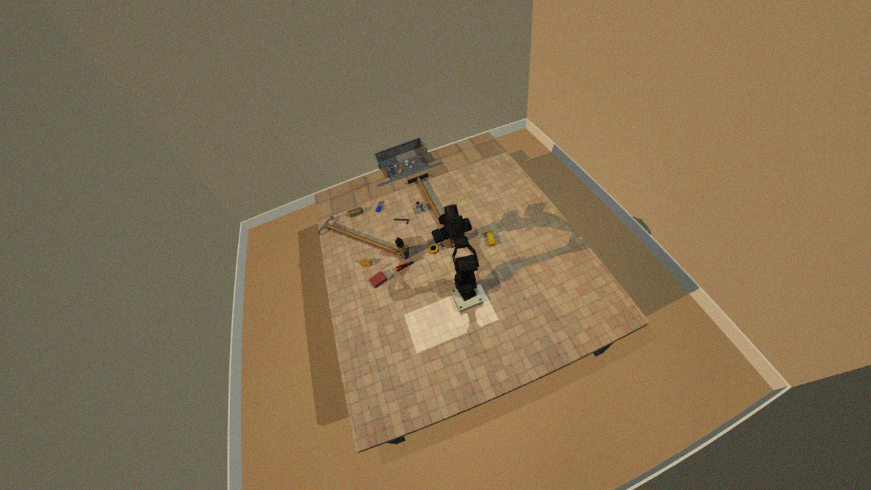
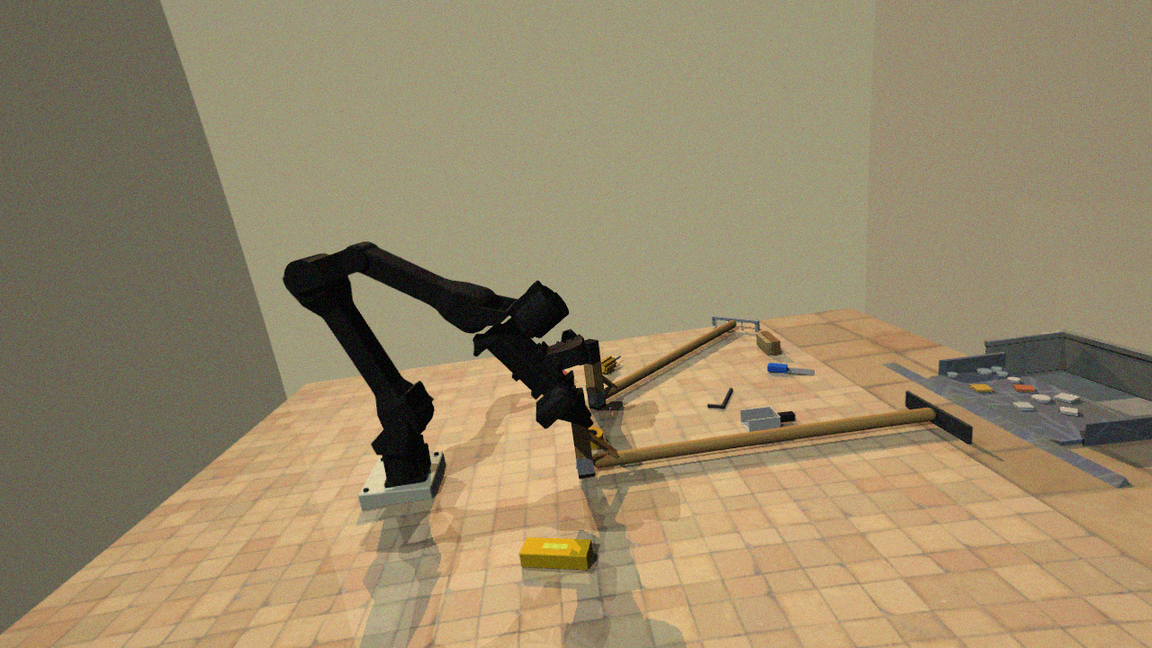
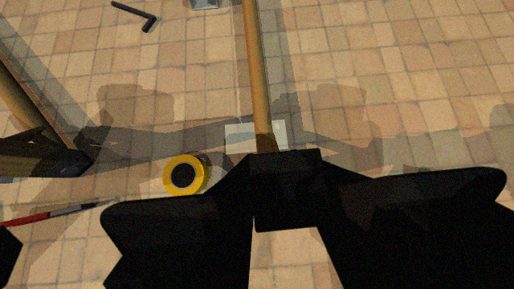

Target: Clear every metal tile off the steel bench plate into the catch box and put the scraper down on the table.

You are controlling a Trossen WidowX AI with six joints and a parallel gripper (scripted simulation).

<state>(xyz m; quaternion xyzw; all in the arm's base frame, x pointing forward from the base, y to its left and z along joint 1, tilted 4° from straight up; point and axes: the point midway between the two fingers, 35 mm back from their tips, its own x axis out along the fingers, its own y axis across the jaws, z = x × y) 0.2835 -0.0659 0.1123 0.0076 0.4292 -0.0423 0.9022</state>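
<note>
My gripper tip is 10 cm to the right of the yellow tape roll, 8 cm above it and 1 cm short of it. The rest, counted from my gripper tip: red screwdriver (27 cm to the left, 8 cm below, 1 cm behind); then yellow block (18 cm to the right, 8 cm below, 8 cm behind); then hex key (28 cm ahead, 16 cm to the left, 9 cm below).
</note>
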